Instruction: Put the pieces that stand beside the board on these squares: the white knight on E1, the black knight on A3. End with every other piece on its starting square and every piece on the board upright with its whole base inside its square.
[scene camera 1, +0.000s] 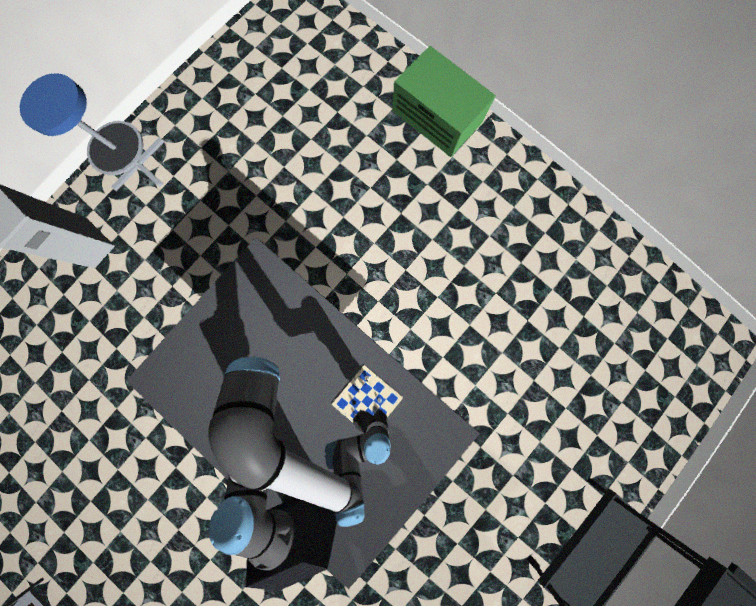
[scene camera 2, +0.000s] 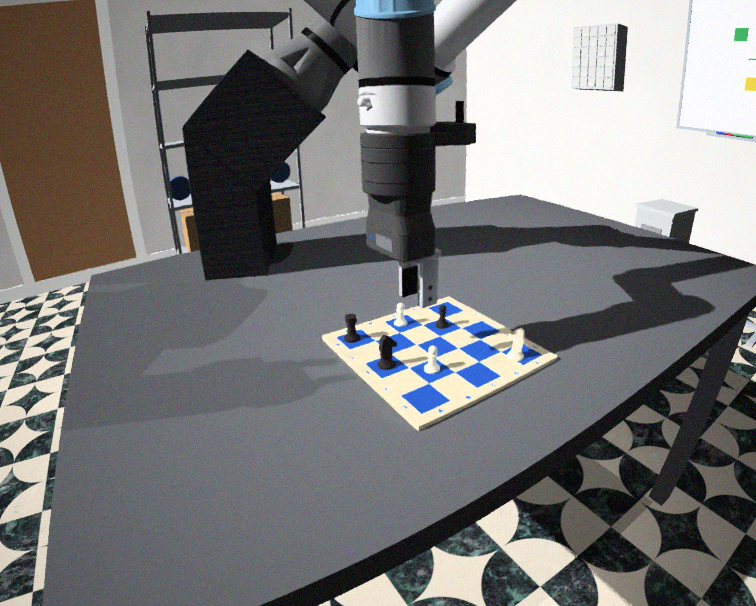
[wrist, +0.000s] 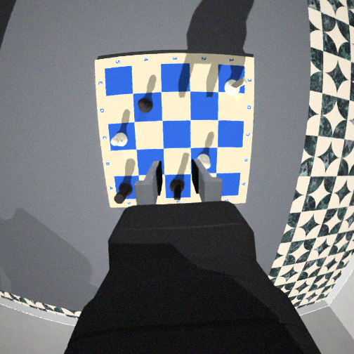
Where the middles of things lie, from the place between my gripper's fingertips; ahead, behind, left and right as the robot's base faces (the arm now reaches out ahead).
The board (scene camera 2: 472, 352) lies 8 cm below my hand and 3 cm to the left of it.
